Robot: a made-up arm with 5 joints.
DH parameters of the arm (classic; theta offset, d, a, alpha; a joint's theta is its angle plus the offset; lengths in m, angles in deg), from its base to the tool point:
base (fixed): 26.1 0 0.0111 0
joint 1: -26.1 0.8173 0.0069 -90
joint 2: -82.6 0 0.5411 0
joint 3: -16.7 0 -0.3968 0
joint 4: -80.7 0.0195 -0.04 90
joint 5: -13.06 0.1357 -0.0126 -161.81
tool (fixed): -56.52 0.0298 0 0
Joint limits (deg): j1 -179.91..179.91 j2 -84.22..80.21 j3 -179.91..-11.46 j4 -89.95..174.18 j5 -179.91..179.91
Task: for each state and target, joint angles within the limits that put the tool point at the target. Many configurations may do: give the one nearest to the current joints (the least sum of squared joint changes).
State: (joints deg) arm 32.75 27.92 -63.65 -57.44 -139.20
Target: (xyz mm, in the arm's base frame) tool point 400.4 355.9 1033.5
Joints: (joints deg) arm 40.08 10.83 -38.74 -58.80 -139.01
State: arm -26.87 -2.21 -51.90 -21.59 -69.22
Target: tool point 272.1 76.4 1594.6
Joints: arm 8.19 -24.34 -80.81 -26.05 -67.56
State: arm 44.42 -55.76 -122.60 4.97 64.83
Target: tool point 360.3 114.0 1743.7
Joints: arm 14.94 -5.62 -121.05 7.58 65.80
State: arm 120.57 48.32 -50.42 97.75 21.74
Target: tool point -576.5 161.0 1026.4
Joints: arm 162.54 20.55 -78.93 95.19 20.70
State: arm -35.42 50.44 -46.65 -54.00 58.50
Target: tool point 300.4 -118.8 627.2
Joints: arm -26.16 55.97 -11.46 -43.41 58.47
